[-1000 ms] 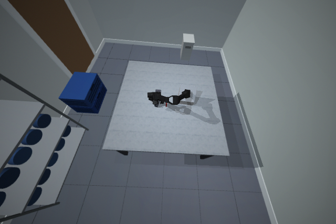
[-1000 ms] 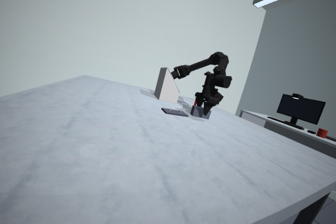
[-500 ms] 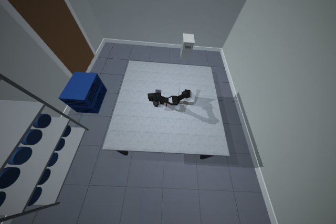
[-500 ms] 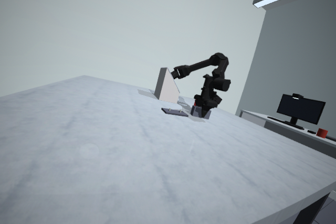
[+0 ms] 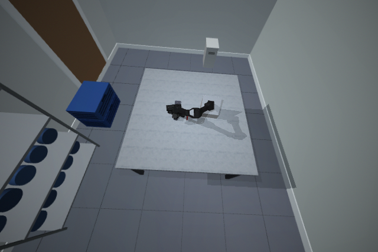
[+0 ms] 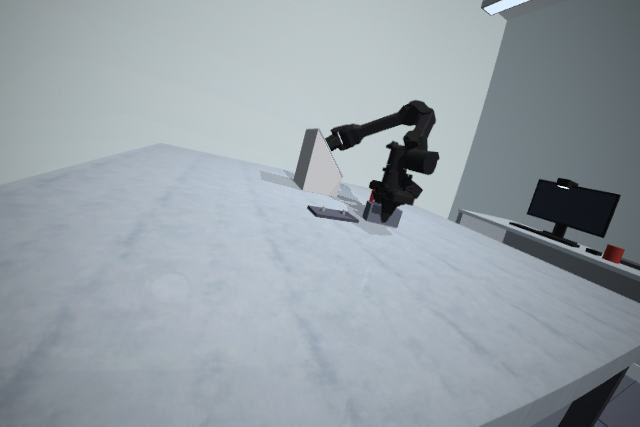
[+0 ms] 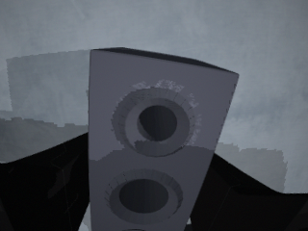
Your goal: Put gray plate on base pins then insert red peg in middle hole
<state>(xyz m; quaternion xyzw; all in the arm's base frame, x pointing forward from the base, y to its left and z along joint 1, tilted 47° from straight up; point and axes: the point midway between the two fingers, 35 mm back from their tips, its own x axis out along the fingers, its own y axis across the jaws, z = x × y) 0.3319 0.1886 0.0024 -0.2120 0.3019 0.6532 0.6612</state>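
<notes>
Now: the red peg 120 mm behind my gripper tip, 30 mm above it and 20 mm to the left of it. The rest, counted from my gripper tip: gray plate (30 mm above).
</notes>
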